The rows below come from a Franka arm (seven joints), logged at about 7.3 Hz.
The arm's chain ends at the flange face. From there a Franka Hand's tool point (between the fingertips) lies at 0.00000 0.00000 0.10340 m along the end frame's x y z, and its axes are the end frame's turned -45 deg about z.
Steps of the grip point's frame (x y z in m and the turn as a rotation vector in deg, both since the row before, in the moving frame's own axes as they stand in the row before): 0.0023 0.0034 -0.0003 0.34 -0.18 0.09; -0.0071 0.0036 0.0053 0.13 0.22 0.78; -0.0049 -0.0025 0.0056 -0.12 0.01 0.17; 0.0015 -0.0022 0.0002 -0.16 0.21 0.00; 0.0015 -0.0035 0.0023 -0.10 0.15 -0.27; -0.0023 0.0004 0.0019 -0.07 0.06 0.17
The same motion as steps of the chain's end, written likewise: 0.0047 0.0010 -0.0003 0.11 -0.37 0.09; -0.0026 0.0080 0.0053 0.25 0.06 0.78; -0.0054 0.0016 0.0056 -0.08 0.09 0.17; -0.0010 -0.0026 0.0002 0.04 0.26 0.00; -0.0017 -0.0035 0.0023 0.04 0.18 -0.27; -0.0015 0.0019 0.0019 -0.01 0.09 0.17
